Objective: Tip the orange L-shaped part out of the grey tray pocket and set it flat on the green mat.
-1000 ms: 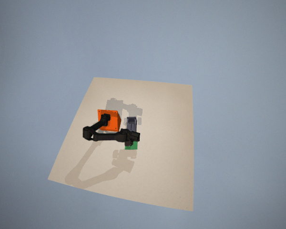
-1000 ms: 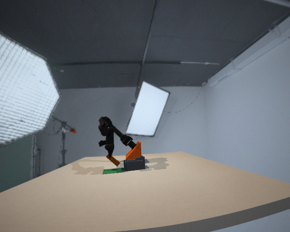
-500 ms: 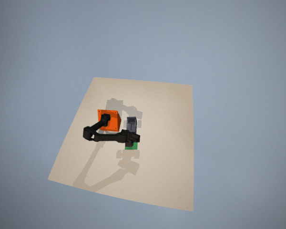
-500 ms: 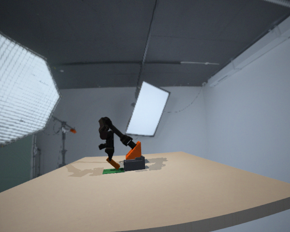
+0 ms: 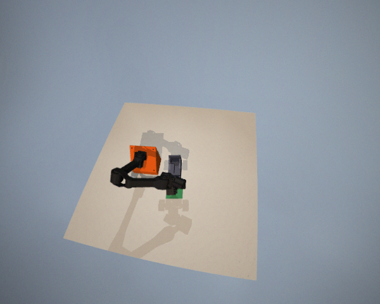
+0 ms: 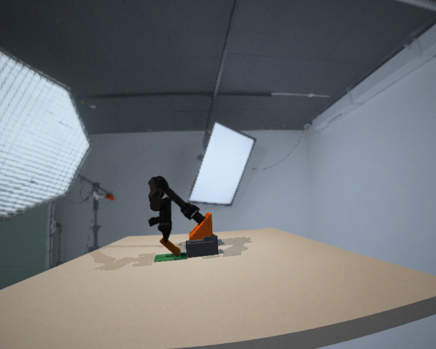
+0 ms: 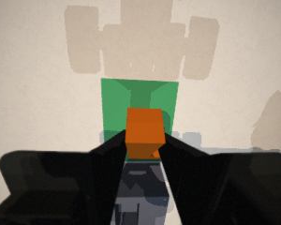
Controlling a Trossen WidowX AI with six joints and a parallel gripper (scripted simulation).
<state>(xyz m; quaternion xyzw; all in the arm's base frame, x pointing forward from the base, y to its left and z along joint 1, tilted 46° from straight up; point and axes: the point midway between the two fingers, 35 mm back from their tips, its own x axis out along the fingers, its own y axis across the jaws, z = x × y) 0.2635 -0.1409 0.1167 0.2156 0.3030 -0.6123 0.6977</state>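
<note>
My gripper tip is now 3 cm to the right of the orange L-shaped part, 3 cm above it and 2 cm past it. Also, from my gripper tip: green mat 9 cm below, 2 cm to the left.
</note>
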